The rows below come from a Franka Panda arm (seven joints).
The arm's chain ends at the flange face. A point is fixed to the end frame.
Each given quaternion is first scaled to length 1.
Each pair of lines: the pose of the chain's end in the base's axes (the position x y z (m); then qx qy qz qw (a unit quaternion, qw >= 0)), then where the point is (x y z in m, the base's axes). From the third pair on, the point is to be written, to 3 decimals.
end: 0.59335, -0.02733, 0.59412, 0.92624, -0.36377, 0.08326, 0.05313
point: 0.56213 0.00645 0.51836
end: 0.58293, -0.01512, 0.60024, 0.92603, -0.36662, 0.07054, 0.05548
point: 0.55008 0.01929 0.52546
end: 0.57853, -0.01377, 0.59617, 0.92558, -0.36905, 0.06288, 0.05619
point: 0.545 0.021 0.522
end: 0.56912, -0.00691, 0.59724, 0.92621, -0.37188, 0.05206, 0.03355
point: 0.535 0.032 0.525
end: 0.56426, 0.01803, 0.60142, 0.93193, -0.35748, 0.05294, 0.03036
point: 0.529 0.056 0.529
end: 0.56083, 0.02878, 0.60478, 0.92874, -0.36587, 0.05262, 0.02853
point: 0.527 0.068 0.533
